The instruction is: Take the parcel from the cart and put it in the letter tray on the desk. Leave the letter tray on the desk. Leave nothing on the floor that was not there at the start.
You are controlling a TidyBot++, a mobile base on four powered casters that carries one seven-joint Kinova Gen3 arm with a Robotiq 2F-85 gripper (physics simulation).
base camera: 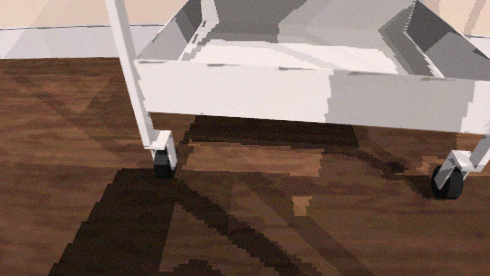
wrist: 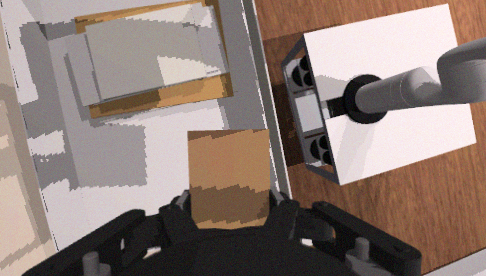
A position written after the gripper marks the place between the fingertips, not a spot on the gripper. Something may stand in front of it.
In view: the gripper (wrist: 230, 199) and a white cart (base camera: 401, 71).
